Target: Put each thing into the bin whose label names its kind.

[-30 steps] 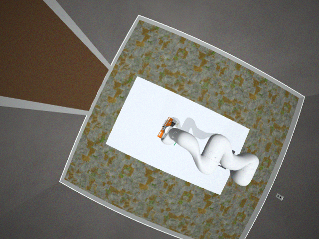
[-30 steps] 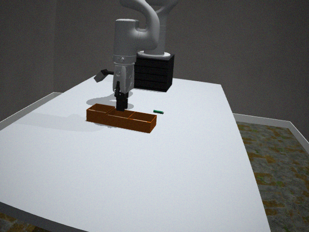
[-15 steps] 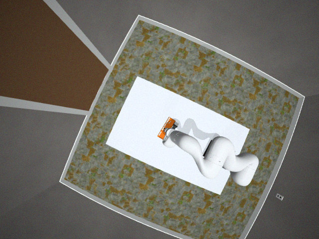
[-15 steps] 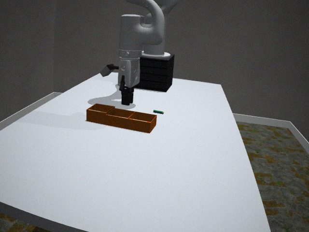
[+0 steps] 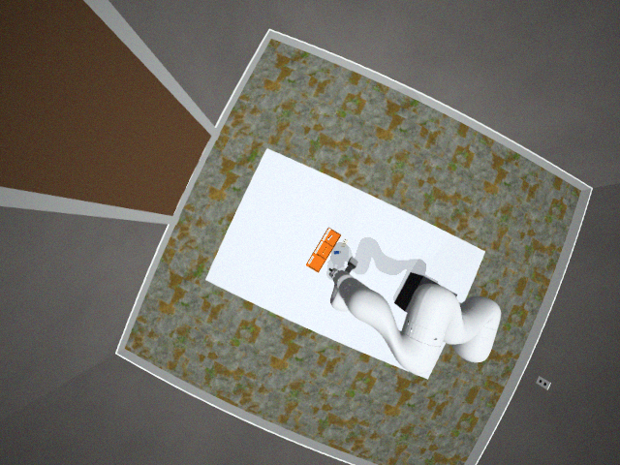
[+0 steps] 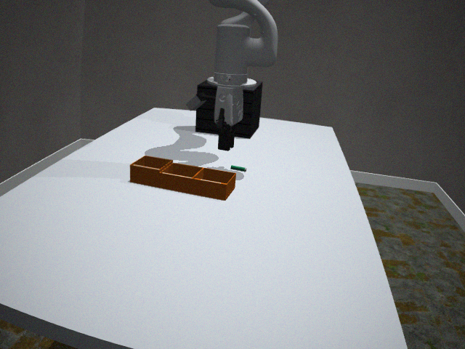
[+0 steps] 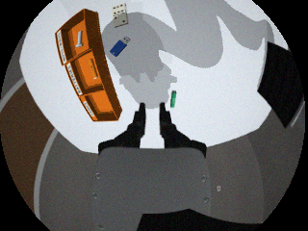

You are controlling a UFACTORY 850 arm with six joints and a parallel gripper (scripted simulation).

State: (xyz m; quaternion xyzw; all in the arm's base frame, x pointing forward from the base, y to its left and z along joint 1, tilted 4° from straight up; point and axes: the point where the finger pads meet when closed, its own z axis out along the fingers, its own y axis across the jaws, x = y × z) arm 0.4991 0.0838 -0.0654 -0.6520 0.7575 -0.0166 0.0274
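Right now my hand is 9 cm above the green cylinder, 4 cm past it and 3 cm to the right of it. From my hand the other things lie so: orange stick (11 cm ahead, 8 cm to the right, 8 cm below); three joined orange bins (12 cm ahead, 8 cm to the right, 7 cm below); blue USB stick (11 cm to the right, 9 cm below, 4 cm ahead).
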